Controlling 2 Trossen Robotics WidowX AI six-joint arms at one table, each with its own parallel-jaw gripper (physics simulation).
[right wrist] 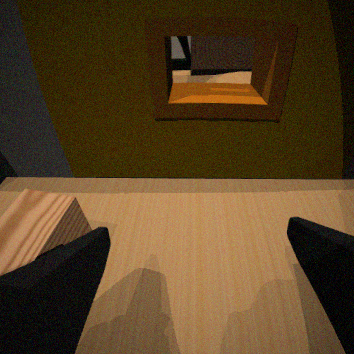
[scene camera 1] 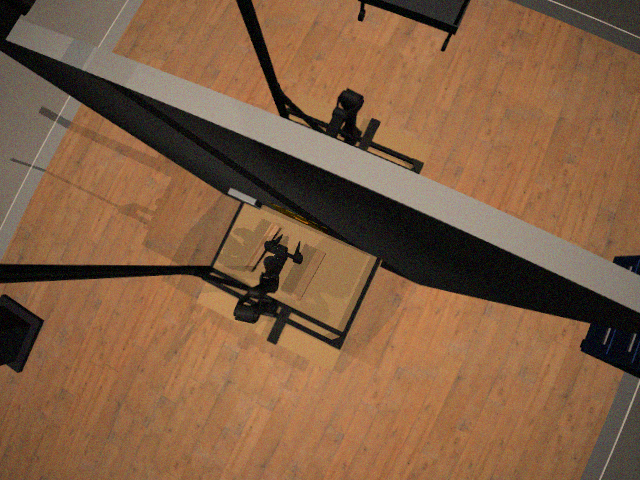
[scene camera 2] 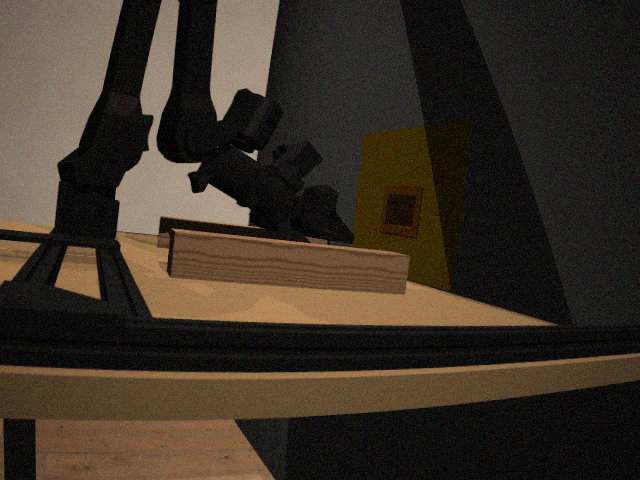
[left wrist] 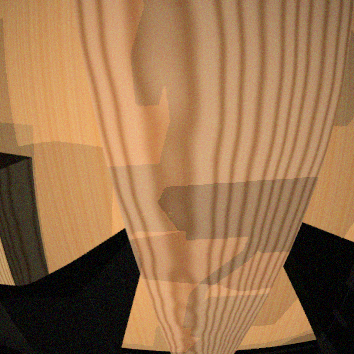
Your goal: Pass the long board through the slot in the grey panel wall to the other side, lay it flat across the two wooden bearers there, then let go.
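Observation:
The long board (left wrist: 225, 140) fills the left wrist view, with pale wood and dark grain lines. My left gripper is shut on it, but its fingers are hidden. Through the slot, the board's dark end face (right wrist: 225, 53) shows in the right wrist view, on the far side of the wall. The slot's brown frame (right wrist: 218, 113) (scene camera 2: 403, 232) sits in a yellow panel (right wrist: 105, 105) (scene camera 2: 385, 162) of the grey wall (scene camera 1: 366, 167). My right gripper (right wrist: 199, 232) (scene camera 1: 286, 250) (scene camera 2: 328, 224) is open and empty, facing the slot low over the table. One wooden bearer (scene camera 2: 290, 267) (right wrist: 31, 221) (scene camera 1: 312, 272) lies beside it, and the other bearer (scene camera 2: 204, 226) lies behind it.
The table (scene camera 2: 270, 305) (right wrist: 211, 211) has a black frame rail (scene camera 2: 318, 343) along its front edge. The left arm's base (scene camera 1: 348, 114) stands beyond the wall. A black stand leg (scene camera 1: 142, 271) reaches in from the left.

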